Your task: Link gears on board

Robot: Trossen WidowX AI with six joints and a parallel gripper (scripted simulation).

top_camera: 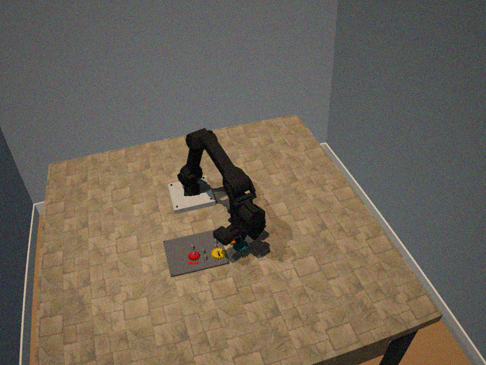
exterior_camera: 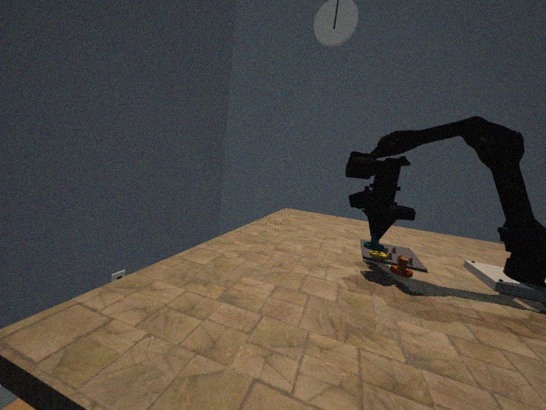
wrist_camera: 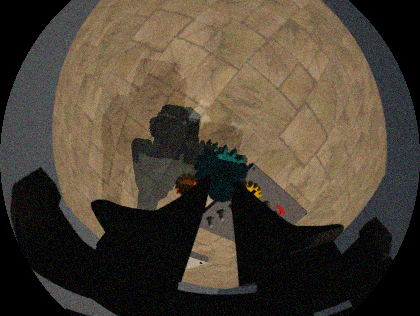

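My gripper tip is 1 cm past the red gear, 17 cm to the left of it and 7 cm above it. From my gripper tip the other things lie so: yellow gear (1 cm behind, 8 cm to the right, 7 cm below); then orange gear (8 cm behind, 2 cm to the right, 7 cm below); then teal gear (1 cm below).
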